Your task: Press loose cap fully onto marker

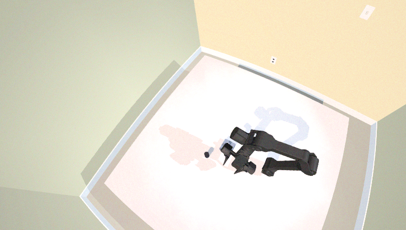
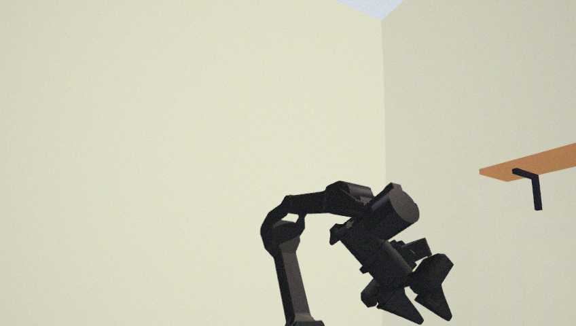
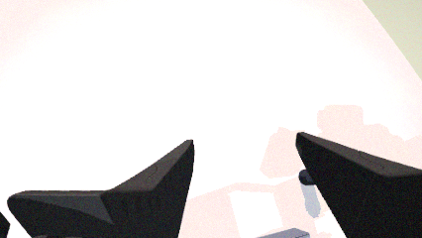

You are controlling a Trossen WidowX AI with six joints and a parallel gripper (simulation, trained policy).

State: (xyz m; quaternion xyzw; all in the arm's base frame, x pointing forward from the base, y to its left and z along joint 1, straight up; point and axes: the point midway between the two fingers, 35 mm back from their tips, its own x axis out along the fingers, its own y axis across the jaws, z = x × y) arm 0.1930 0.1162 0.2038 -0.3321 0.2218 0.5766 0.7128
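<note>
Now: the dark cylindrical cap 170 mm ahead of my gripper tip, 160 mm below it and 40 mm to the right of it.
</note>
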